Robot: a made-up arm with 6 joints.
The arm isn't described. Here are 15 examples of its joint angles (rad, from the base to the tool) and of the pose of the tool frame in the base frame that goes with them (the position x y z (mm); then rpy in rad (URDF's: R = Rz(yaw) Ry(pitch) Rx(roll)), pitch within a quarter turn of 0, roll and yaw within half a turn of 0).
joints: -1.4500 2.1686 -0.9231 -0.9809 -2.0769 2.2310
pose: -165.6 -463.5 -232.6 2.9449 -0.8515 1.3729
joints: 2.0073 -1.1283 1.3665 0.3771 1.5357 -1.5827
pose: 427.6 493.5 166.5 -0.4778 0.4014 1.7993
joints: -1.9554 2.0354 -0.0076 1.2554 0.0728 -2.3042
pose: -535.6 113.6 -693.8 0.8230 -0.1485 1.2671
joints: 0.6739 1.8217 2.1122 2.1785 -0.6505 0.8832
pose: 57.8 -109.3 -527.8 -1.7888 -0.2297 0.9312
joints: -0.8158 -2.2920 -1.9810 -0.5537 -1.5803 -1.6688
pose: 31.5 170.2 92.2 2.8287 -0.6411 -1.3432
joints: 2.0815 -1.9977 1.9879 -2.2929 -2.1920 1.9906
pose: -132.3 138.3 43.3 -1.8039 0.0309 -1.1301
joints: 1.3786 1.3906 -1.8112 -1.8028 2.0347 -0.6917
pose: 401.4 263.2 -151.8 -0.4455 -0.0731 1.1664
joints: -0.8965 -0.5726 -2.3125 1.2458 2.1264 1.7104
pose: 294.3 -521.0 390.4 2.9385 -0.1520 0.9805
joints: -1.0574 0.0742 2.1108 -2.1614 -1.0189 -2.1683
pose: 37.8 -115.6 -176.0 -1.0181 -0.5547 -2.9312
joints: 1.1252 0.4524 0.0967 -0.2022 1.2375 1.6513
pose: 582.3 334.3 150.9 1.4406 0.1641 -0.1610
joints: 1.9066 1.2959 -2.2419 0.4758 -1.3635 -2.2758
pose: -224.2 315.1 -563.4 -0.0163 0.3771 -0.4109
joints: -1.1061 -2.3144 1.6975 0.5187 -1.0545 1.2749
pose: -431.0 -249.5 315.9 0.1808 0.2936 1.8962
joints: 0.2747 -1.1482 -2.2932 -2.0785 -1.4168 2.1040
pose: -55.2 -291.7 117.4 -1.7920 0.4207 -0.3758
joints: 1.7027 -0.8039 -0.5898 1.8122 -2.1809 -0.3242
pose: 365.2 479.8 314.5 0.6470 -0.1033 -3.1007
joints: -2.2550 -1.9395 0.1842 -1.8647 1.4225 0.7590
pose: -353.7 131.7 47.1 -1.7233 0.0247 2.5122
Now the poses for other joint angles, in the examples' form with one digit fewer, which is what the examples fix.
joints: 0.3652 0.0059 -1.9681 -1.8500 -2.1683 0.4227
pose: 331 -80 197 1.858 0.587 -1.022
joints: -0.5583 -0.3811 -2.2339 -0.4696 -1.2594 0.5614
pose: 245 -145 117 -2.171 0.740 -1.260
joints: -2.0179 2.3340 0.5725 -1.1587 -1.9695 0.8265
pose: -457 120 -112 1.953 0.026 -0.702
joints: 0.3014 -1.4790 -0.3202 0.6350 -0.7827 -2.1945
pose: -33 -475 532 -2.888 -0.537 0.976
